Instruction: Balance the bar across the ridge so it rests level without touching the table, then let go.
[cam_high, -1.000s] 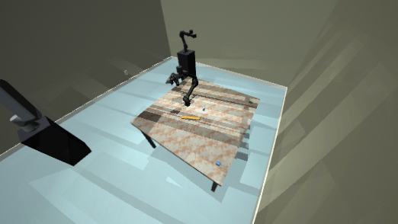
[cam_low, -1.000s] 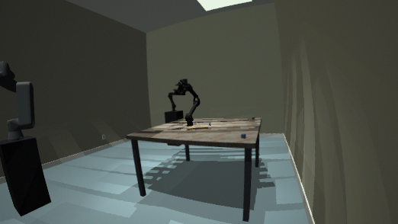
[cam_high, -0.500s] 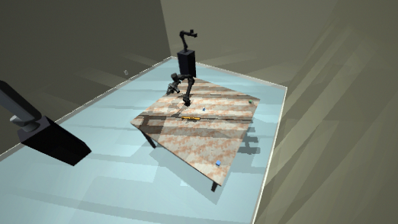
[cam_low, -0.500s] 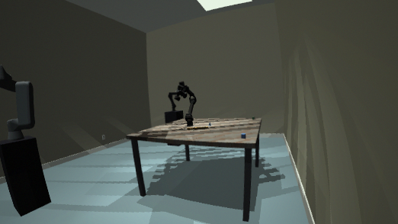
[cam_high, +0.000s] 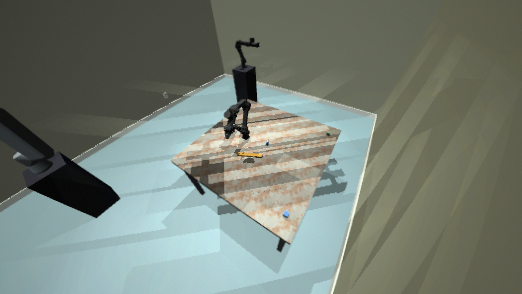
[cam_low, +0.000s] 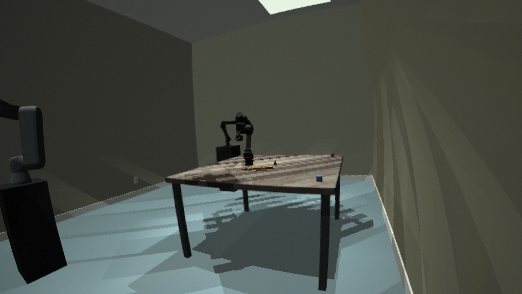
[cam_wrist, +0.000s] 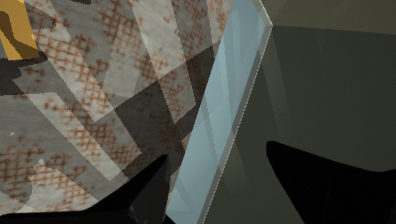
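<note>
The long yellow bar is 260 mm below my gripper tip, 130 mm to the left of it and 120 mm ahead of it. From my gripper tip the other things lie so: small green cube (810 mm to the left, 670 mm ahead, 250 mm below); then small blue cube (670 mm ahead, 250 mm below, 190 mm to the right).
</note>
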